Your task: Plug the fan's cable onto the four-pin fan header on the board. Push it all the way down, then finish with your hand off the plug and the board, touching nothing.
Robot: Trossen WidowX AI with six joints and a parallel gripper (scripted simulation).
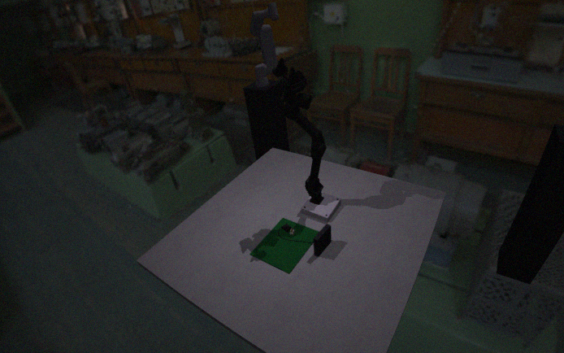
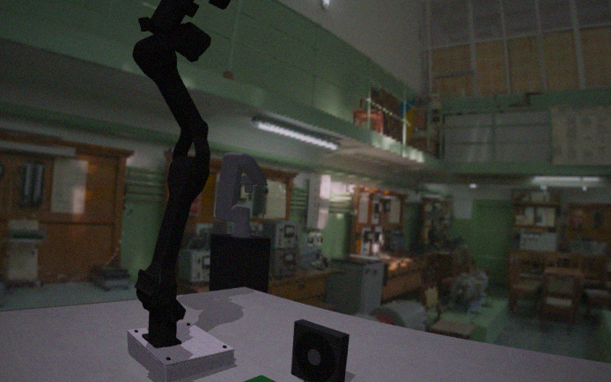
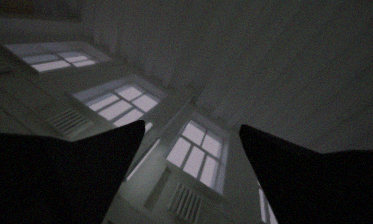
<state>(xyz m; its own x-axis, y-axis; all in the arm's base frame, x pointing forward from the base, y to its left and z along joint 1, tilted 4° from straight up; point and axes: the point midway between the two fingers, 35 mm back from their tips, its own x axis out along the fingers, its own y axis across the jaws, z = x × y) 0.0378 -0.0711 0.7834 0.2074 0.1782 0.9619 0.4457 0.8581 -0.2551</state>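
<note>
Right now the dark plug is 840 mm below my gripper tip, 150 mm ahead of it and 10 mm to the right of it. From my gripper tip the other things lie so: black fan 800 mm below, 210 mm to the left, 170 mm ahead; then green board 870 mm below, 230 mm ahead, 40 mm to the left.
</note>
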